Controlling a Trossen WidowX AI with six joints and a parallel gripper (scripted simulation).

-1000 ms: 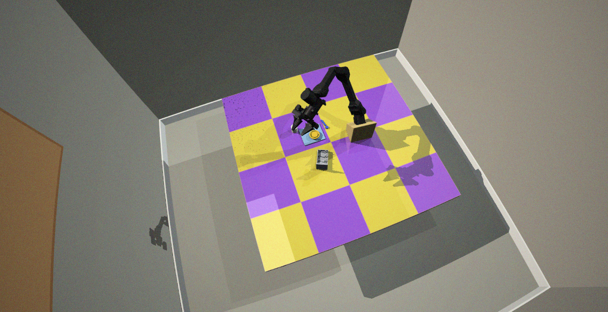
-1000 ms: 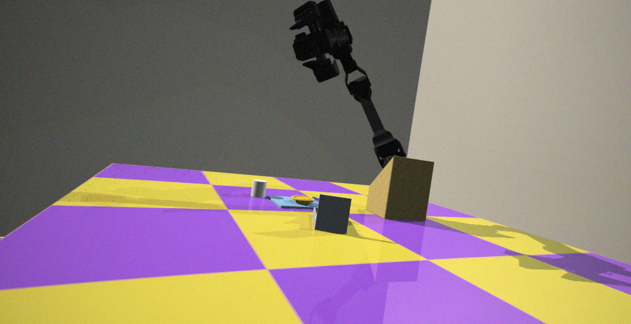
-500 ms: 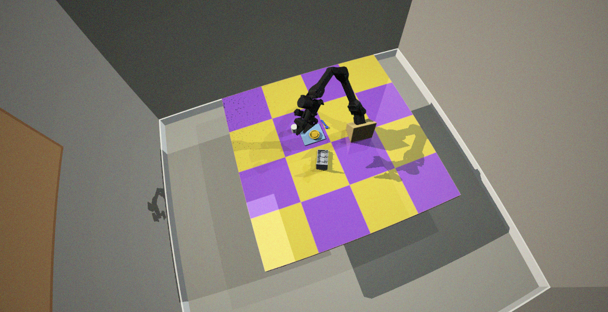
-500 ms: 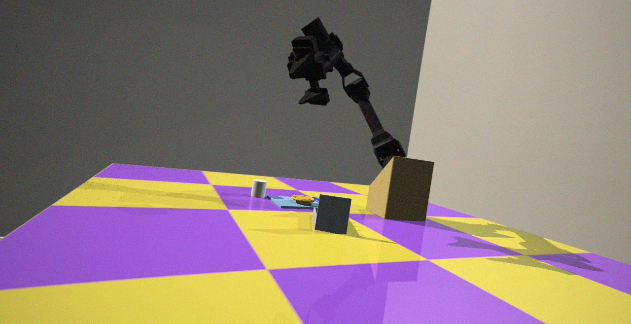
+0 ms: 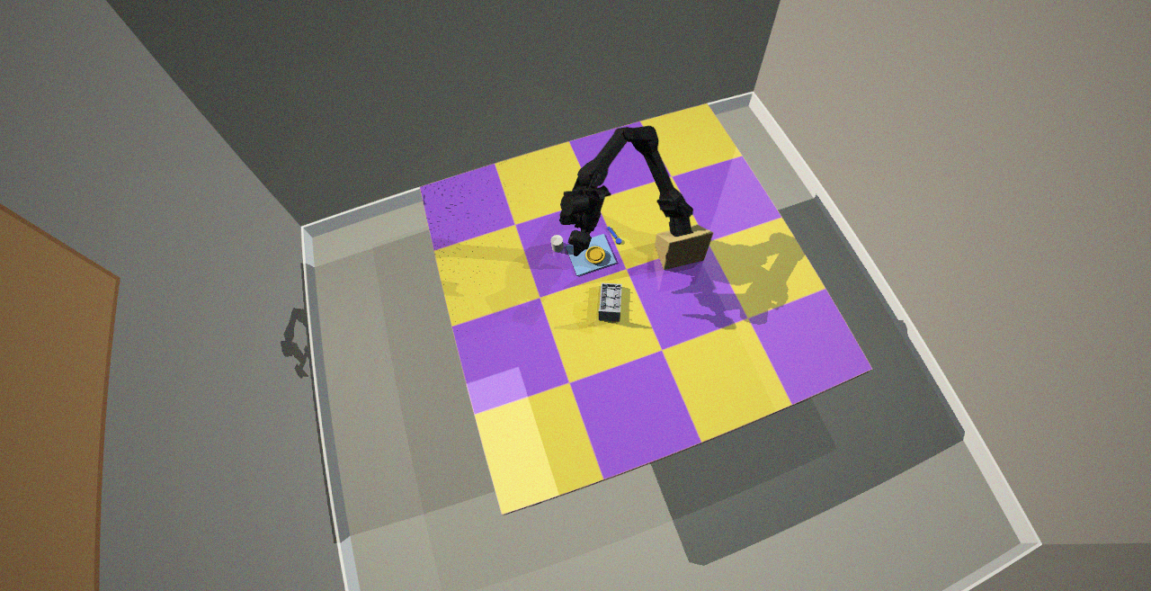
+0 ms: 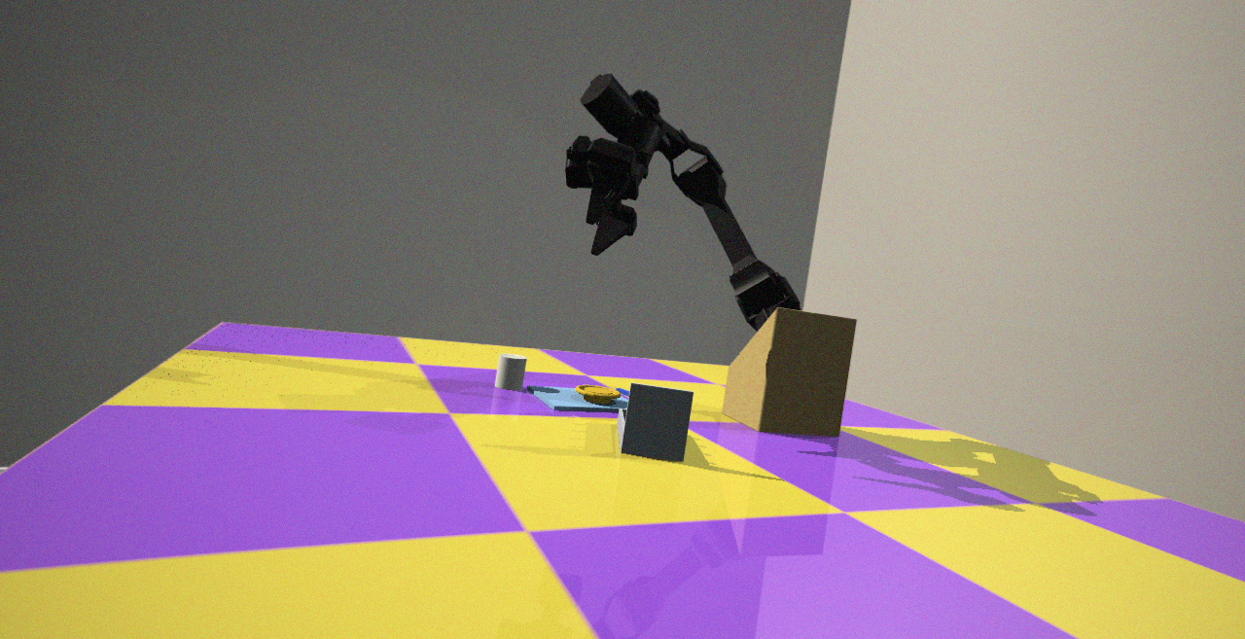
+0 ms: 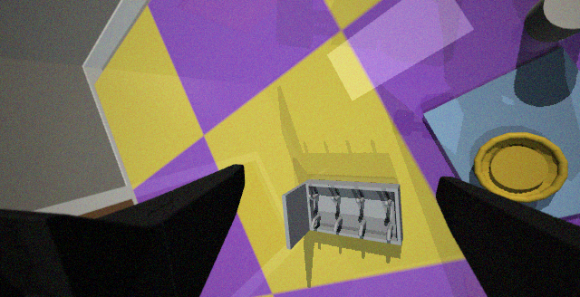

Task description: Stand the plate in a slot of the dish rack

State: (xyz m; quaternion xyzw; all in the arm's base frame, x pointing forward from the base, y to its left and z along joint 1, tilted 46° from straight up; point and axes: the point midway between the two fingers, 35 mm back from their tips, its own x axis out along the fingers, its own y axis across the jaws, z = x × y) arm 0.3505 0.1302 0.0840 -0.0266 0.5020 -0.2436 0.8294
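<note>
My gripper tip is now 23 cm above the yellow plate, 9 cm to the left of it and 7 cm past it. Also, from my gripper tip: grey dish rack: 22 cm below, 10 cm to the left, 8 cm behind; then light blue mat: 24 cm below, 10 cm to the right, 6 cm behind; then white cup: 22 cm below, 16 cm to the right, 5 cm ahead.
</note>
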